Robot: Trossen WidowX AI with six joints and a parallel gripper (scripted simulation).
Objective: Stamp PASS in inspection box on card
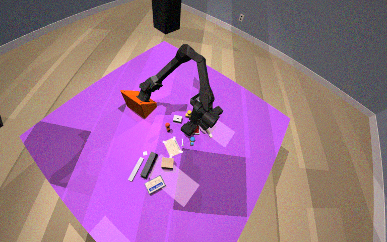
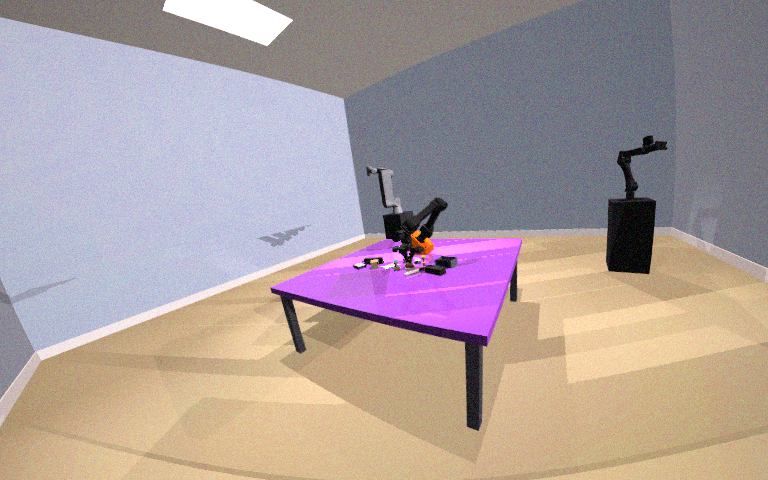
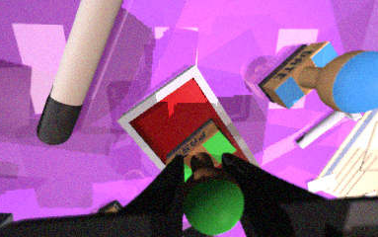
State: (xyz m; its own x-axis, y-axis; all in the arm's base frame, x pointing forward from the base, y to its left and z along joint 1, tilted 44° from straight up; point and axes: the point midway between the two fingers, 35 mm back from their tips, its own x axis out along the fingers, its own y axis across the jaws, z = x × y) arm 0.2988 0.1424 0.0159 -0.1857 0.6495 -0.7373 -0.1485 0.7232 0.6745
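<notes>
My gripper tip is now right at the green-knobbed PASS stamp. Also, from my gripper tip: white pen (8 cm to the left, 4 cm ahead, 3 cm below); red ink pad (3 cm below); blue-knobbed stamp (6 cm to the right, 5 cm ahead, 2 cm below).
</notes>
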